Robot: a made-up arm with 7 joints.
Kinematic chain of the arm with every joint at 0, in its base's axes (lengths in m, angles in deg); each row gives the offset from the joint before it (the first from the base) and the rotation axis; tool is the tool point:
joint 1: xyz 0 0 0 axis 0 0.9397 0.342
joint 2: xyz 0 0 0 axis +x
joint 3: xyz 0 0 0 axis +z
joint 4: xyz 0.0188 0 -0.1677 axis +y
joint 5: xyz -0.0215 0 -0.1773 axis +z
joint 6: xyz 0 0 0 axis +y
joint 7: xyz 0 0 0 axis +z
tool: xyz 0 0 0
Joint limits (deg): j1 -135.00..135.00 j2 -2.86..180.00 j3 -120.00..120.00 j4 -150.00..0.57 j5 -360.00..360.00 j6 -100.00..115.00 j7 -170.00..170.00
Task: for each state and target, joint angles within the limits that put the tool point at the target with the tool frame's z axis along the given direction. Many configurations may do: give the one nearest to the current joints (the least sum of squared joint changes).
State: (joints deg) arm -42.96 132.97 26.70 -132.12 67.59 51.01 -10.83
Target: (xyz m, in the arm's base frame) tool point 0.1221 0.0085 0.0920 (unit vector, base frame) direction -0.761 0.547 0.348
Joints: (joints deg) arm -20.28 116.42 12.35 -141.09 86.32 27.24 -10.83
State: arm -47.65 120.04 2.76 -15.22 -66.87 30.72 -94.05
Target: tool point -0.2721 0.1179 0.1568 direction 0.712 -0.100 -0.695
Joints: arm -93.78 166.52 4.01 -43.41 -63.15 2.96 -94.05
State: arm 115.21 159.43 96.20 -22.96 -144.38 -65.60 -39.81
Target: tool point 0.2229 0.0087 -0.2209 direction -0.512 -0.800 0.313
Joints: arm 130.51 180.00 84.79 -64.01 -172.48 -83.88 -39.81
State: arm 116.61 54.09 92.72 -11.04 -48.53 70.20 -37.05
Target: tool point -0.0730 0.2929 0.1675 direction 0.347 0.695 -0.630
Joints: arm 118.47 81.95 101.58 -26.02 -50.17 110.82 -37.05
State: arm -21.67 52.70 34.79 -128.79 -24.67 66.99 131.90
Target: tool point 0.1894 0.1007 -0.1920 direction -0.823 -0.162 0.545
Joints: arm 0.16 32.52 -5.46 -81.39 10.51 24.84 131.90
